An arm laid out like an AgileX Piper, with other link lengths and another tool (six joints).
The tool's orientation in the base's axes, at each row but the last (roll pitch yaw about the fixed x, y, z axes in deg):
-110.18 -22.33 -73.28
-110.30 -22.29 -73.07
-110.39 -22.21 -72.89
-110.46 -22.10 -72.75
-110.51 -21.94 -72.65
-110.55 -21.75 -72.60
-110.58 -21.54 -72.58
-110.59 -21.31 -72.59
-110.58 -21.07 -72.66
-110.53 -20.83 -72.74
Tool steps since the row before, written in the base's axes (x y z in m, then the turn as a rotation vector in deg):
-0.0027 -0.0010 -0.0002 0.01 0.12 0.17
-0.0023 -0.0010 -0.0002 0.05 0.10 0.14
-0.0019 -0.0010 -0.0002 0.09 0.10 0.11
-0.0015 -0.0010 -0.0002 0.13 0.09 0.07
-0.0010 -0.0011 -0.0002 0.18 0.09 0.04
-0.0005 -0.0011 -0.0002 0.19 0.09 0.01
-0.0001 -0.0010 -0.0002 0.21 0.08 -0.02
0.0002 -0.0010 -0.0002 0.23 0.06 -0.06
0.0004 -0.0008 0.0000 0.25 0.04 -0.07
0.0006 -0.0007 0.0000 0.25 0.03 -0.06
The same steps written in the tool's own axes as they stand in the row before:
0.0001 0.0012 -0.0026 -0.04 -0.20 -0.03
0.0002 0.0011 -0.0022 -0.02 -0.18 0.02
0.0003 0.0010 -0.0019 -0.02 -0.16 0.06
0.0004 0.0010 -0.0015 -0.02 -0.13 0.11
0.0006 0.0009 -0.0010 -0.01 -0.12 0.17
0.0008 0.0008 -0.0006 -0.02 -0.09 0.19
0.0008 0.0006 -0.0002 -0.02 -0.07 0.21
0.0009 0.0006 0.0001 -0.01 -0.03 0.24
0.0008 0.0002 0.0002 0.01 -0.01 0.26
0.0008 0.0002 0.0004 0.02 -0.02 0.26

